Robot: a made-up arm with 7 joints.
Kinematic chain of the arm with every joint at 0, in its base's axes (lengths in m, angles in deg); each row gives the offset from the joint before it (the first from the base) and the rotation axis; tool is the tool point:
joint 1: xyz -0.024 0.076 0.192 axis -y
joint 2: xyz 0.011 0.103 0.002 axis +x
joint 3: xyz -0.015 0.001 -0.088 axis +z
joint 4: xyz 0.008 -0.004 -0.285 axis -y
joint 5: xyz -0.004 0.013 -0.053 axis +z
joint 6: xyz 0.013 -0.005 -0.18 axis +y
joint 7: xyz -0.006 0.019 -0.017 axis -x
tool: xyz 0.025 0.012 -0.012
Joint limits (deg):
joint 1: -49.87..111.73
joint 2: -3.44..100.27
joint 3: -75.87..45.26
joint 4: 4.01..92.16
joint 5: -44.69..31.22
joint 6: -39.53..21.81
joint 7: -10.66..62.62
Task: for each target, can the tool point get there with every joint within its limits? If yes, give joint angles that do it. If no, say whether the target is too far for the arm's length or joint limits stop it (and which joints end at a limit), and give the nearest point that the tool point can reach.
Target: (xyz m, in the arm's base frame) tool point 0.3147 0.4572 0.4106
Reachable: yes | joints 84.75 51.24 -19.88 70.85 -10.04 -25.20 46.18
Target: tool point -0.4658 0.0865 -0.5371
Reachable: no: too far | nearest point -0.3555 0.1157 -0.3550 | short by 0.215 m
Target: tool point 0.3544 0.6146 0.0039
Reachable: yes | joints 41.04 53.93 -27.20 32.47 -20.94 10.00 13.42
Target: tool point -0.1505 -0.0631 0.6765
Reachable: no: joint limits stop it (at a limit: joint 1, joint 2, joint 4) | nearest point 0.1819 0.0441 0.5328 | short by 0.378 m
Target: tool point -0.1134 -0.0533 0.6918
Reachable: no: joint limits stop it (at a limit: joint 1, joint 2, joint 4) | nearest point 0.1826 0.0483 0.5372 | short by 0.349 m
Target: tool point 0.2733 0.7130 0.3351
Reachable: yes | joints 94.03 58.51 -7.50 21.25 18.78 5.53 46.53
